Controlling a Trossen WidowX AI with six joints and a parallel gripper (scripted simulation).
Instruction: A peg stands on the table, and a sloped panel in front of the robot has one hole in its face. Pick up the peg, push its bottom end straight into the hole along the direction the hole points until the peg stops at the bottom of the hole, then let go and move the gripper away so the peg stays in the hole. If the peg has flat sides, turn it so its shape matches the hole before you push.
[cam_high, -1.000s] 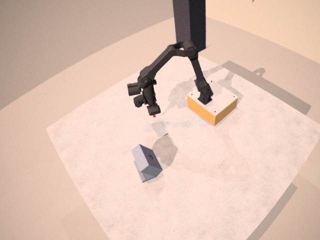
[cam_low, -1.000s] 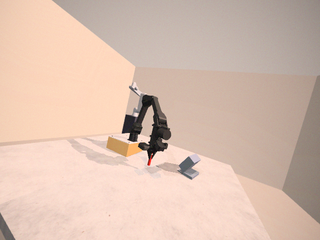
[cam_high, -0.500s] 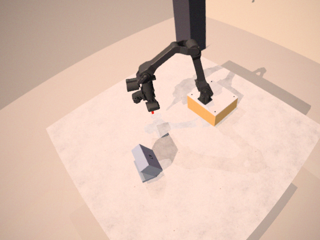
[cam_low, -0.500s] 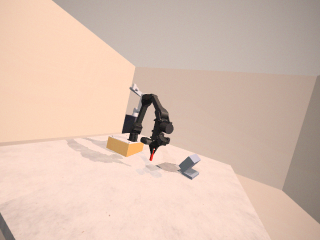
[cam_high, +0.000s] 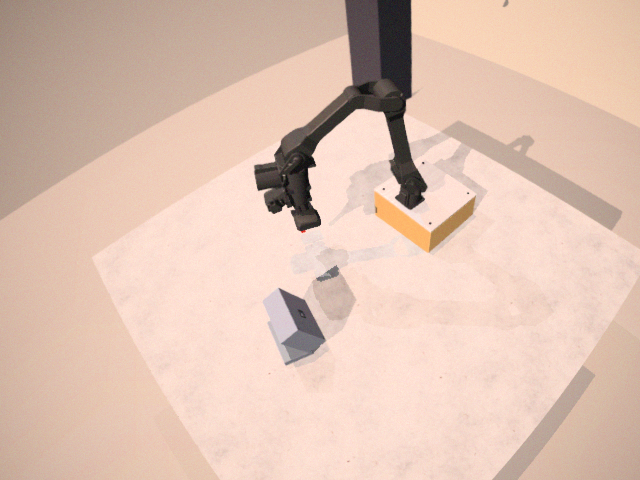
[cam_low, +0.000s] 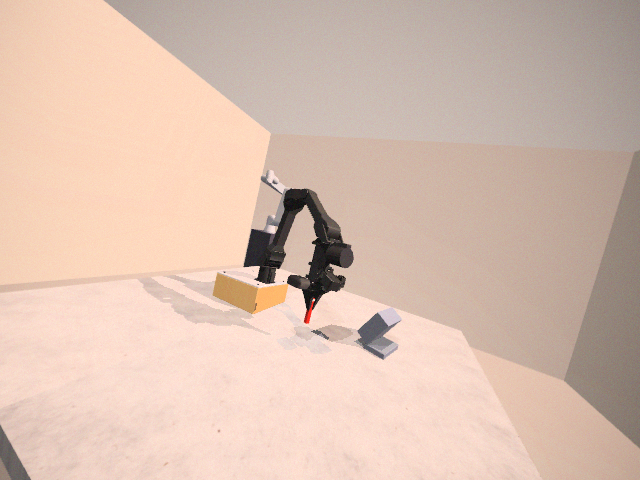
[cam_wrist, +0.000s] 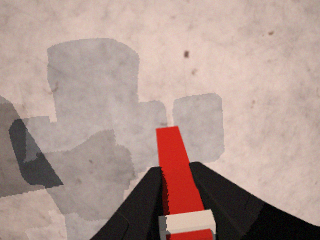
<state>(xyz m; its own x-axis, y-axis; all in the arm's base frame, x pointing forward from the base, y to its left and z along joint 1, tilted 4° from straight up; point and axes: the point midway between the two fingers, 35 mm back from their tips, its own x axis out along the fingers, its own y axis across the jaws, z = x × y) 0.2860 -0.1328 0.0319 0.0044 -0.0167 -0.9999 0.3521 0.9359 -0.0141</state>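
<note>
Now: gripper tip 19 cm short of the grey sloped panel, 22 cm to the right of it and 4 cm above it. The rest, counted from my gripper tip: red peg (2 cm above).
</note>
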